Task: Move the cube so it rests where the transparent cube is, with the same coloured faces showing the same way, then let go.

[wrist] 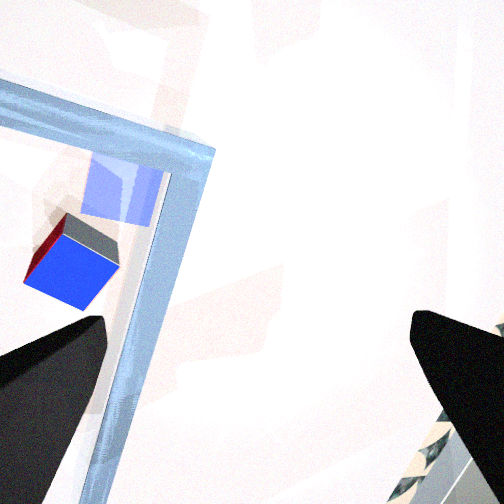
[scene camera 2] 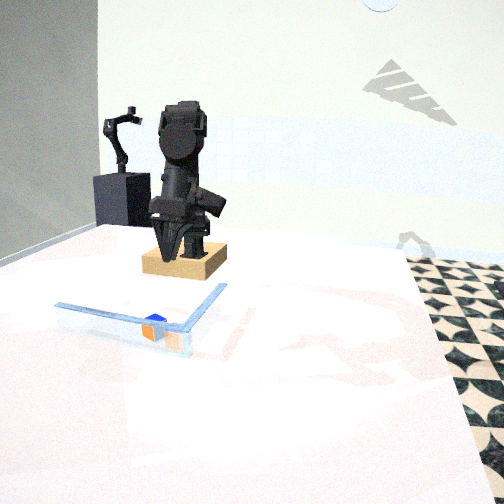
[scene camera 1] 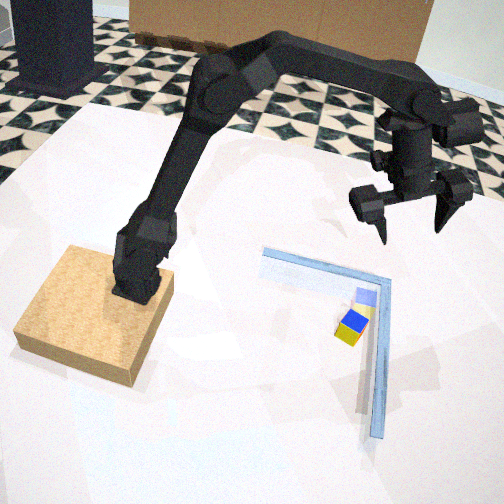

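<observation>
The cube (scene camera 1: 351,326) lies on the white table inside the corner of an L-shaped pale blue rail, blue face up and yellow face toward scene camera 1. In the wrist view the cube (wrist: 72,263) shows blue, grey and red faces. The transparent cube (scene camera 1: 366,297) sits right beside it, against the rail's inner corner, and appears pale blue in the wrist view (wrist: 123,190). My gripper (scene camera 1: 410,222) hangs open and empty above the table, up and to the right of the cube, outside the rail. It also shows in scene camera 2 (scene camera 2: 178,250).
The L-shaped rail (scene camera 1: 377,330) borders the cube on the far and right sides. The arm's base stands on a wooden block (scene camera 1: 95,313) at the left. A dark pedestal (scene camera 1: 55,40) stands off the table at the back left.
</observation>
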